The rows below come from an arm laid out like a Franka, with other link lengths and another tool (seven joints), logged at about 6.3 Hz.
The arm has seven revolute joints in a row. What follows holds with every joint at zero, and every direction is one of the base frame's.
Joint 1 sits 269.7 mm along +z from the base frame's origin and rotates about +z.
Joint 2 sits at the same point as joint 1 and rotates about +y.
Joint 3 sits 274.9 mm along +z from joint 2 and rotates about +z.
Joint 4 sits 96.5 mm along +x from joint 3 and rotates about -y.
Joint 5 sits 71 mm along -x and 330.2 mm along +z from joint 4 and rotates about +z.
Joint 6 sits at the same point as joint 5 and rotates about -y.
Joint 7 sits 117 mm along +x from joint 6 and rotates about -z.
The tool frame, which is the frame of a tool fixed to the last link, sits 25 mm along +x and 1 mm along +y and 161.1 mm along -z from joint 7; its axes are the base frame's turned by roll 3.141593, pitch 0.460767 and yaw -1.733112 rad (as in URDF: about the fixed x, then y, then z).
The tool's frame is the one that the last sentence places.
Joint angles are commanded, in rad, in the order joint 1, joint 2, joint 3, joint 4, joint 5, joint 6, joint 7. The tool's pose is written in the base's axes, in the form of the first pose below.
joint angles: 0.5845, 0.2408, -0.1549, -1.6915, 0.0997, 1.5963, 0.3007
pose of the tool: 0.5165 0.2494 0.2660 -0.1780 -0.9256 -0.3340 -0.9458 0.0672 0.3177
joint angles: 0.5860, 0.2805, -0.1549, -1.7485, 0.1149, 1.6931, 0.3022
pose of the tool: 0.5191 0.2515 0.2278 -0.1911 -0.9220 -0.3368 -0.9445 0.0793 0.3189
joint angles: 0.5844, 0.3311, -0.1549, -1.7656, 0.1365, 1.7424, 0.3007
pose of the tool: 0.5207 0.2528 0.1958 -0.2109 -0.9188 -0.3338 -0.9368 0.0924 0.3375
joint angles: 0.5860, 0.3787, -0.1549, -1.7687, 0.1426, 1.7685, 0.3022
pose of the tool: 0.5207 0.2534 0.1693 -0.2219 -0.9223 -0.3165 -0.9293 0.1018 0.3550
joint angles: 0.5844, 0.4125, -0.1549, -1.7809, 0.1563, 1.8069, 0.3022
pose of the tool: 0.5211 0.2527 0.1479 -0.2358 -0.9194 -0.3148 -0.9252 0.1133 0.3621
